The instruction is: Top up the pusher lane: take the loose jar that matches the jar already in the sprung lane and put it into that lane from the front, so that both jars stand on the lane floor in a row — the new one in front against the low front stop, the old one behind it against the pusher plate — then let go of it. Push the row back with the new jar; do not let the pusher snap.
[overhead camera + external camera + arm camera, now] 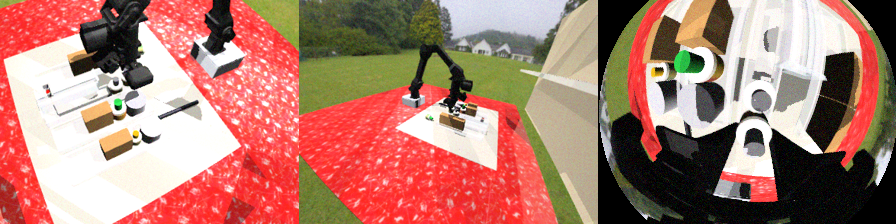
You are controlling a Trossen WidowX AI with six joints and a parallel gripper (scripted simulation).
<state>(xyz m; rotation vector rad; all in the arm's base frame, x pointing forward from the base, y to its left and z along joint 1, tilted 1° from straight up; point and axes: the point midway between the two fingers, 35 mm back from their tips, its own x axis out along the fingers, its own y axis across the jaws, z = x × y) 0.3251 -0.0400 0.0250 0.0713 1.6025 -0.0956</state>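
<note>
Now: gripper tip 140 mm short of the sprung lane, 40 mm to the left of it and 30 mm above it. From my gripper tip the other things lie so: red mark (220 mm ahead, 60 mm to the right, 20 mm above); then dark rod (150 mm to the left, 90 mm behind, 50 mm below).
</note>
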